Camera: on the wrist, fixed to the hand. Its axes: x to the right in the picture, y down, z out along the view.
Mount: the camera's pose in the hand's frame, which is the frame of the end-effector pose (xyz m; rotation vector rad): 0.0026 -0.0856 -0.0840 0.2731 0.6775 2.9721
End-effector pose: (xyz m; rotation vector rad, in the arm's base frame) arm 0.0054 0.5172 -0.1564 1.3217 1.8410 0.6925
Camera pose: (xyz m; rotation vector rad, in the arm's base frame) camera -0.1103 0.4923 -0.1759 -1.7113 0.9009 -1.0528
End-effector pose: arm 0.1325 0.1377 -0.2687 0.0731 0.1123 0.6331
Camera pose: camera 0.1741 0.0733 -0.3610 -0.1897 -0.5495 -2.5100
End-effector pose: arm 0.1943 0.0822 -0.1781 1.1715 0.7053 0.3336
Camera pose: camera 0.1309 0.1124 -0.2754 -1.0152 0.8964 -2.2913
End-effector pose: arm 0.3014 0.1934 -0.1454 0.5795 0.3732 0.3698
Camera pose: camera 0.2866 0.1665 -0.2614 -0.6433 0.1287 -2.6532
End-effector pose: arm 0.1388 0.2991 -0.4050 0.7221 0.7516 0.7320
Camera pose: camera 0.1002 0.2804 -0.5170 -0.8833 0.2638 -2.1114
